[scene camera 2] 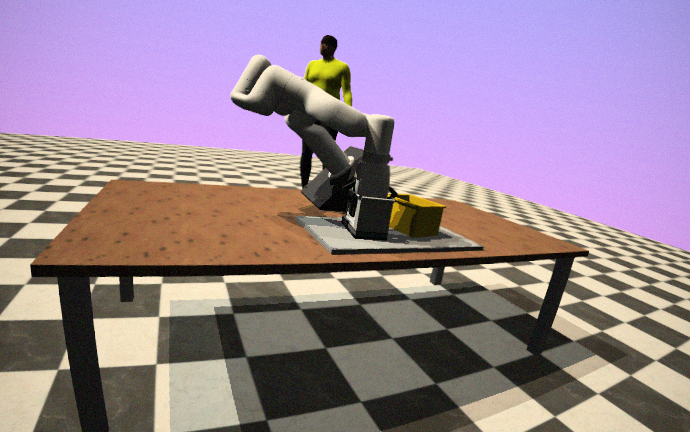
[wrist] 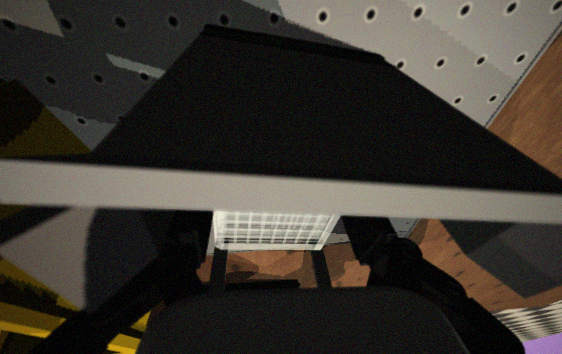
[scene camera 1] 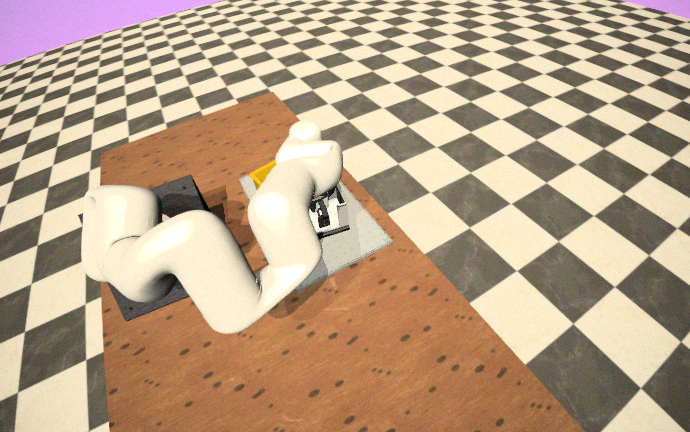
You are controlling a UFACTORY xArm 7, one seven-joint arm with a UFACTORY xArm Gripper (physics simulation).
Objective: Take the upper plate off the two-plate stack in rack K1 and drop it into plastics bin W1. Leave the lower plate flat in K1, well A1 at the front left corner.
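Frame: origin at the arm's base, x right, y ahead, z up, level; centimetres.
Seen in the pictures: gripper, fingertip midpoint: [scene camera 1: 320,215]; arm's base at its link origin: [scene camera 2: 342,168].
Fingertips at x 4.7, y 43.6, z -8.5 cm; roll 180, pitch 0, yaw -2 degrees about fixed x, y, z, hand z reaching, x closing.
Offsets run from my fingertips to a thing's top centre. Level surfaces: height alone.
Rack K1 @(dy -0.4, dx +0.0, dz +7.5 cm) [scene camera 1: 343,218] [scene camera 2: 375,216] [wrist: 280,195] is a tall box with a pale rim and dark walls. The upper plate @(dy +0.3, dx +0.0, dz +0.8 cm) [wrist: 280,232], pale with a grid of wells, shows beyond the rim in the wrist view. My gripper [scene camera 1: 330,206] [wrist: 276,226] points down into K1, with its dark fingers against the two long sides of the plate. It looks shut on the upper plate, with the fingers wide apart. The fingertips, the lower plate and well A1 are hidden. The yellow bin W1 @(dy -5.5, dx -17.9, dz +5.5 cm) [scene camera 1: 262,173] [scene camera 2: 417,216] [wrist: 45,135] stands open beside K1.
K1 and W1 stand on a grey perforated board [scene camera 1: 361,234] [scene camera 2: 407,246] [wrist: 445,37] on a brown table @(dz -5.8 cm) [scene camera 1: 305,356] [scene camera 2: 178,228]. The arm's dark base [scene camera 1: 179,190] [scene camera 2: 320,190] is behind the board. A person in yellow [scene camera 2: 328,76] stands beyond the table.
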